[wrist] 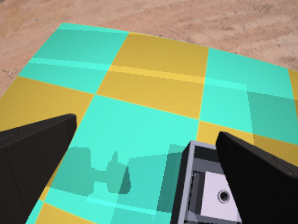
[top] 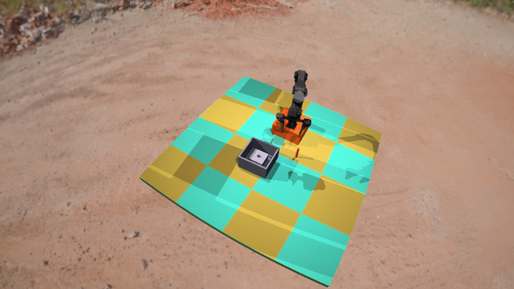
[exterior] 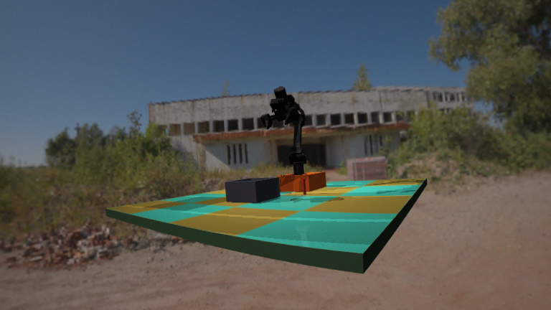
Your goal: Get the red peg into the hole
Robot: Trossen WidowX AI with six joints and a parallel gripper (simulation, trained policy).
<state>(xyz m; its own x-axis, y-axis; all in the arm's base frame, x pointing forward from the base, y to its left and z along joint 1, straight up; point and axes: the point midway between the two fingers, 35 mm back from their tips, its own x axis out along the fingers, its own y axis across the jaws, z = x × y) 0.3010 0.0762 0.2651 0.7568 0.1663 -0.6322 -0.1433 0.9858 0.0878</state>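
My gripper tip is 16 cm past the red peg, 3 cm to the right of it and 30 cm above it. The rest, counted from my gripper tip: dark grey box: 16 cm to the right, 31 cm below; then pale plate: 16 cm to the right, 29 cm below.
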